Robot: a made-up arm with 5 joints.
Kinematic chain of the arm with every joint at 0, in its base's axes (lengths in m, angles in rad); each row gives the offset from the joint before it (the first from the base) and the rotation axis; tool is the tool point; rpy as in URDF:
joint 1: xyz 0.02 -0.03 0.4 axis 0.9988 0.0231 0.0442
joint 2: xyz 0 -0.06 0.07 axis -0.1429 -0.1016 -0.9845
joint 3: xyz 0.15 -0.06 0 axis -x
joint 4: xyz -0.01 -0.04 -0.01 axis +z
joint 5: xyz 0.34 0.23 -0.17 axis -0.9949 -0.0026 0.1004
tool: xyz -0.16 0.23 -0.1 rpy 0 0 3.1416
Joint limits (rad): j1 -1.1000..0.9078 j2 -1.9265..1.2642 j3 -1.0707..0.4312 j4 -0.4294..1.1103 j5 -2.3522..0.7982
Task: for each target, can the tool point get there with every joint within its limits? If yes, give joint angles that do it. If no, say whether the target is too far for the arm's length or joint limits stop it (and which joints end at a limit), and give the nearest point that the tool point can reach.
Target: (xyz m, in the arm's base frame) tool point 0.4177 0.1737 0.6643
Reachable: yes | joints 0.4182 0.3146 -0.8721 0.0833 0.2051
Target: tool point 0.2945 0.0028 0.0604
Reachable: yes | joints -0.3796 0.3705 -0.0246 0.3884 0.5127
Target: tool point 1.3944 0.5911 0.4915
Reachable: no: too far | nearest point 0.5890 0.2174 0.4746 | short by 0.888 m
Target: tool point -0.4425 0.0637 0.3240
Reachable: yes | joints -0.8254 -1.5322 -0.3111 0.4006 0.1624
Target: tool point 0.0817 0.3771 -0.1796
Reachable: no: joint limits stop it (at a limit: joint 1, joint 4) | nearest point 0.0684 0.3005 -0.0440 | short by 0.156 m
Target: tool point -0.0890 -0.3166 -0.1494
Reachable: no: joint limits stop it (at a limit: joint 1, joint 3) | nearest point -0.0672 -0.2208 -0.0541 | short by 0.137 m
